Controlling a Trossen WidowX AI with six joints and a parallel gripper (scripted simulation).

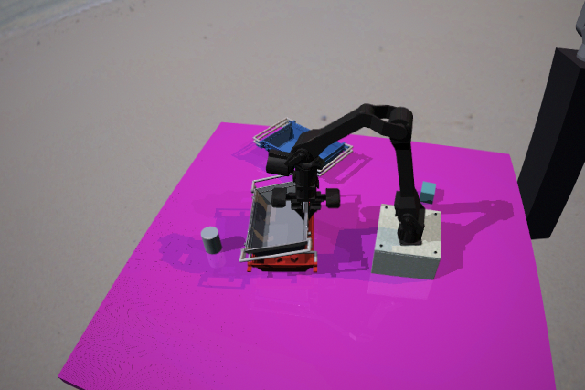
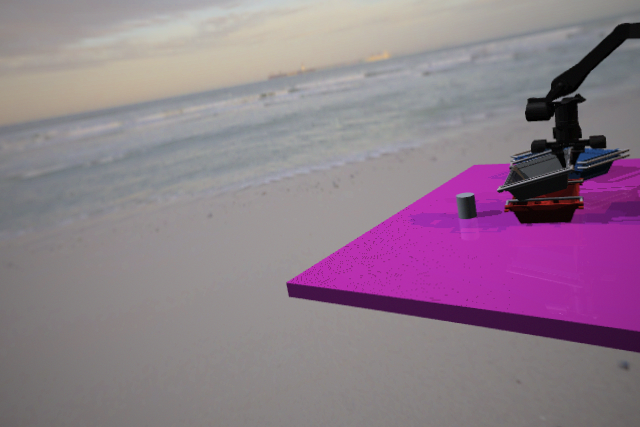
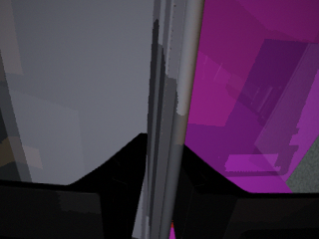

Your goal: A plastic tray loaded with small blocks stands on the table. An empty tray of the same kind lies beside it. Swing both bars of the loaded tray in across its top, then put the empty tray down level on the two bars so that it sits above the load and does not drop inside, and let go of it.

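Right now the grey tray is 80 mm ahead of my gripper tip and 10 mm above it. Also, from my gripper tip: grey cylinder (290 mm ahead, 70 mm below, 20 mm to the left).
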